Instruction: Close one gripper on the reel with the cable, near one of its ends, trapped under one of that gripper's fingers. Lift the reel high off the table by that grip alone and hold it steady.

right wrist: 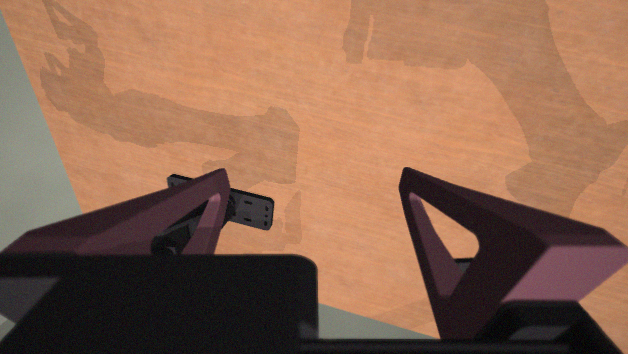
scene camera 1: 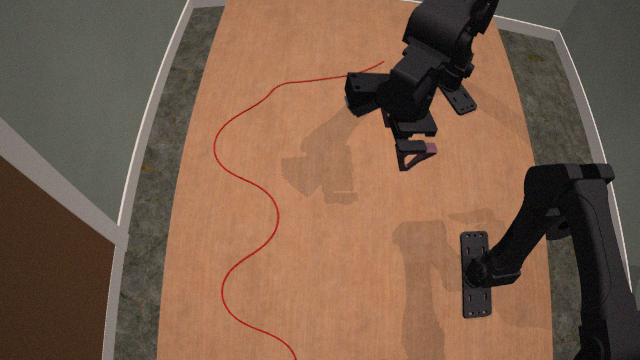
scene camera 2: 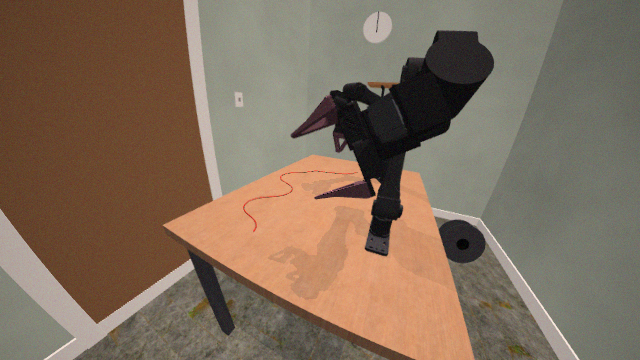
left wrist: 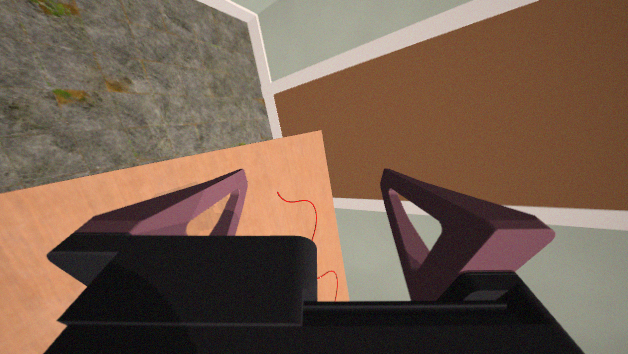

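Where they show: left gripper, fingertip midpoint: [scene camera 2: 303, 167] [left wrist: 313, 176]; right gripper, fingertip midpoint: [right wrist: 314, 177] [scene camera 1: 395, 148] [scene camera 2: 338, 152]; left arm's base at its link origin: [scene camera 1: 475, 274] [scene camera 2: 378, 233]; right arm's base at its link origin: [scene camera 1: 448, 84].
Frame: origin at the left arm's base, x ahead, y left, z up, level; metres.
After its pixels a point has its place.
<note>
The red cable [scene camera 1: 278, 217] @(x 0.435, y -0.129, z 0.003 m) [scene camera 2: 243, 206] @(x 0.527, y 0.088, z 0.003 m) [left wrist: 316, 217] @(x 0.542, y 0.019, z 0.002 m) lies in loose waves on the table [scene camera 1: 330, 280] @(x 0.324, y 0.003, z 0.000 m) [scene camera 2: 400, 310] @(x -0.072, y 0.251, z 0.000 m). Part of it near its upper end passes close by the right arm in scene camera 1. The dark reel [scene camera 2: 452, 230] @(x -0.273, y -0.137, z 0.000 m) is off the table, beyond and below its right edge in scene camera 2, with one flange and its hole showing; the cable is not on it. My left gripper [scene camera 2: 304, 167] @(x 0.141, y 0.303, z 0.303 m) [left wrist: 313, 176] @(x 0.141, y 0.303, z 0.303 m) is open and empty, high above the table. My right gripper [scene camera 1: 401, 150] @(x 0.224, y -0.181, z 0.221 m) [right wrist: 314, 177] @(x 0.224, y -0.181, z 0.221 m) is open and empty above the table, away from the reel.
The left arm's base plate [scene camera 1: 476, 300] @(x 0.004, y 0.062, z 0.010 m) [scene camera 2: 377, 244] @(x 0.000, y 0.069, z 0.010 m) is fixed near the table's right edge, and the right arm's base plate [scene camera 1: 462, 102] @(x -0.019, y -0.452, z 0.010 m) stands farther up in scene camera 1. Stone floor [scene camera 2: 500, 320] and green walls surround the table. A brown panel [scene camera 2: 100, 125] stands at the left.
</note>
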